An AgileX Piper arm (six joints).
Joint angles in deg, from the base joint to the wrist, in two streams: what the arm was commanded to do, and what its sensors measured. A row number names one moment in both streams.
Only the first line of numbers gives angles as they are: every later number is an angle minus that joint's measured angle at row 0.
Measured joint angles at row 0:
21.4 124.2 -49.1 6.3 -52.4 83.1
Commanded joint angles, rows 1 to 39:
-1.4 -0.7 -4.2 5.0 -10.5 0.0
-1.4 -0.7 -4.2 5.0 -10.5 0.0
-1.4 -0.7 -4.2 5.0 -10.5 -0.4
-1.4 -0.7 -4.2 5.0 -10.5 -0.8
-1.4 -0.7 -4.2 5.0 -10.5 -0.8
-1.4 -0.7 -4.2 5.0 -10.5 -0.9
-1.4 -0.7 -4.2 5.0 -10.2 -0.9
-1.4 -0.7 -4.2 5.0 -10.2 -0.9
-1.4 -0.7 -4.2 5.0 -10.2 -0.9
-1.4 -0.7 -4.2 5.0 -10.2 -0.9
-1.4 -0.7 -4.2 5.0 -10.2 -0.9
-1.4 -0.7 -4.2 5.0 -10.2 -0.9
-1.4 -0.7 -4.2 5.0 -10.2 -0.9
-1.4 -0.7 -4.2 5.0 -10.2 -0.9
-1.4 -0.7 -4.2 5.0 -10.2 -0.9
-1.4 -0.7 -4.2 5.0 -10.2 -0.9
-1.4 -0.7 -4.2 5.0 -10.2 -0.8
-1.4 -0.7 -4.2 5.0 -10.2 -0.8
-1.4 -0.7 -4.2 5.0 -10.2 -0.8
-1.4 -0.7 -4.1 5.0 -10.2 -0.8
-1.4 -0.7 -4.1 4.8 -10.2 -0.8
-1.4 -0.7 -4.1 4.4 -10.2 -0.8
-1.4 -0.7 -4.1 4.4 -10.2 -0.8
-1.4 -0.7 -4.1 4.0 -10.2 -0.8
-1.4 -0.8 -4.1 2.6 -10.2 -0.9
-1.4 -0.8 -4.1 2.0 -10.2 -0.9
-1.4 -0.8 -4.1 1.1 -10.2 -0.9
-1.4 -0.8 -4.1 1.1 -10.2 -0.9
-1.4 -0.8 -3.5 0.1 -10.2 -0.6
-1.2 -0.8 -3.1 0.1 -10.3 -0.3
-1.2 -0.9 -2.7 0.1 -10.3 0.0
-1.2 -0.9 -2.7 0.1 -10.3 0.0
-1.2 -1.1 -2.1 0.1 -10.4 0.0
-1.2 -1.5 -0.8 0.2 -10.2 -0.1
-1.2 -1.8 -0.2 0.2 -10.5 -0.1
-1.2 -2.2 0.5 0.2 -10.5 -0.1
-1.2 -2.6 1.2 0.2 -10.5 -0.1
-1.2 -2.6 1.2 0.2 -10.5 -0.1
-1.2 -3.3 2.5 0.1 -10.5 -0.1
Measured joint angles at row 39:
-0.1 -0.6 2.1 -1.7 -3.0 0.0
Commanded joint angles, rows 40 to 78:
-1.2 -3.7 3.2 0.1 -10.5 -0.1
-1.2 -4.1 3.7 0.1 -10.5 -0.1
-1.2 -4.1 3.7 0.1 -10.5 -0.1
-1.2 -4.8 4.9 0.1 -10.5 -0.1
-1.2 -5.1 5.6 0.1 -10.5 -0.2
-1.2 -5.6 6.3 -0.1 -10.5 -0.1
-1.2 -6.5 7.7 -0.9 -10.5 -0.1
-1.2 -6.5 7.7 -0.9 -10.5 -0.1
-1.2 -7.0 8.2 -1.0 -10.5 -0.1
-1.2 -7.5 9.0 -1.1 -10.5 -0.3
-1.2 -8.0 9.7 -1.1 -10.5 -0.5
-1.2 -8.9 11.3 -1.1 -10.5 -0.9
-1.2 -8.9 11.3 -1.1 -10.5 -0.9
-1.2 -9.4 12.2 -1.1 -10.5 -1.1
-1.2 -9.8 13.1 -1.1 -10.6 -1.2
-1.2 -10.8 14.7 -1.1 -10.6 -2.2
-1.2 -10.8 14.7 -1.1 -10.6 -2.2
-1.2 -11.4 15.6 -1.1 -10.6 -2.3
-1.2 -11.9 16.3 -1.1 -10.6 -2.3
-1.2 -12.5 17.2 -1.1 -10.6 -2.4
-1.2 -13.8 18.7 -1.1 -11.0 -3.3
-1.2 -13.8 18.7 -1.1 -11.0 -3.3
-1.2 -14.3 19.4 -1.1 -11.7 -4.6
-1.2 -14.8 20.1 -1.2 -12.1 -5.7
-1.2 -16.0 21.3 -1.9 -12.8 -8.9
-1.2 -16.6 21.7 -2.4 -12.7 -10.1
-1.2 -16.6 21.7 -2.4 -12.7 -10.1
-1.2 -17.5 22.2 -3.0 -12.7 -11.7
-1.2 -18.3 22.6 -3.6 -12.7 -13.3
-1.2 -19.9 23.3 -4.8 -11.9 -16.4
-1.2 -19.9 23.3 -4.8 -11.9 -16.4
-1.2 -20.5 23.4 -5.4 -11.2 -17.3
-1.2 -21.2 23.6 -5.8 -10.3 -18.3
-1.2 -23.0 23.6 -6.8 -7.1 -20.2
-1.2 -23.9 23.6 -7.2 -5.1 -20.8
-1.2 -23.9 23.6 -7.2 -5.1 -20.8
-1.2 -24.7 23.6 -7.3 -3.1 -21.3
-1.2 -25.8 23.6 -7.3 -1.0 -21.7
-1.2 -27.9 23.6 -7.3 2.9 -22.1
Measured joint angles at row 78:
-1.1 -24.8 23.6 -6.3 -2.5 -20.1
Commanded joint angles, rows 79 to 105:
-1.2 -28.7 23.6 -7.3 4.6 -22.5
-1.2 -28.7 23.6 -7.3 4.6 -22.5
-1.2 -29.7 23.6 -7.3 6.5 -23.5
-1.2 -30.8 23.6 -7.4 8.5 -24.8
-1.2 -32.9 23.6 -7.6 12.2 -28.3
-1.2 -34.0 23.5 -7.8 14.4 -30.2
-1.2 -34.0 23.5 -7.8 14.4 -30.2
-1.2 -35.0 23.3 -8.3 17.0 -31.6
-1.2 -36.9 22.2 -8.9 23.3 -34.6
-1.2 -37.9 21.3 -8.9 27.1 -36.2
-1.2 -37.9 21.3 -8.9 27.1 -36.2
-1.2 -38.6 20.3 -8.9 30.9 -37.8
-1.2 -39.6 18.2 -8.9 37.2 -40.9
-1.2 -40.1 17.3 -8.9 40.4 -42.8
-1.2 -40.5 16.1 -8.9 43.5 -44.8
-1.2 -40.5 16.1 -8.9 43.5 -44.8
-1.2 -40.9 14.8 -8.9 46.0 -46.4
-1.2 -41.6 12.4 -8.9 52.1 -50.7
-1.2 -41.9 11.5 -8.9 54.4 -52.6
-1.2 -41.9 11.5 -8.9 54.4 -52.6
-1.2 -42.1 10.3 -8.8 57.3 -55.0
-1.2 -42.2 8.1 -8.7 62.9 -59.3
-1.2 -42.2 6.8 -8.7 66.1 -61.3
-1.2 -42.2 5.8 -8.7 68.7 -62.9
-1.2 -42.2 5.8 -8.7 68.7 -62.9
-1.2 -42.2 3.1 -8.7 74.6 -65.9
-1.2 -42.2 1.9 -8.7 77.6 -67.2
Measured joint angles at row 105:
-1.1 -41.8 4.9 -8.2 69.7 -62.4
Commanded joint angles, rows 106 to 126:
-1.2 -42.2 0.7 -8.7 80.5 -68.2
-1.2 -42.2 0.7 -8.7 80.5 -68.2
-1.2 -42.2 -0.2 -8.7 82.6 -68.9
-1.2 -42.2 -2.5 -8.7 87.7 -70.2
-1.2 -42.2 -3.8 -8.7 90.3 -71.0
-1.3 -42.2 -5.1 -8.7 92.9 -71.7
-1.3 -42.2 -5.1 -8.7 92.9 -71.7
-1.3 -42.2 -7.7 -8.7 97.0 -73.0
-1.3 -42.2 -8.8 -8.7 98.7 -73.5
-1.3 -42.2 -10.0 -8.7 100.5 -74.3
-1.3 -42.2 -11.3 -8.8 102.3 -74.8
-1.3 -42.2 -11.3 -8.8 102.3 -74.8
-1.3 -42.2 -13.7 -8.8 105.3 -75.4
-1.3 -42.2 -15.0 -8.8 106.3 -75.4
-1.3 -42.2 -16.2 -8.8 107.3 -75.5
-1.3 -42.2 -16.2 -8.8 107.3 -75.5
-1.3 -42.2 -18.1 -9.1 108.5 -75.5
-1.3 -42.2 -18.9 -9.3 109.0 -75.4
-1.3 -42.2 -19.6 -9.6 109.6 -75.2
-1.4 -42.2 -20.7 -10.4 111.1 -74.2
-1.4 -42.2 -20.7 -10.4 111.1 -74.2
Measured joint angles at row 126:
-1.1 -41.8 -19.1 -9.2 108.7 -74.5
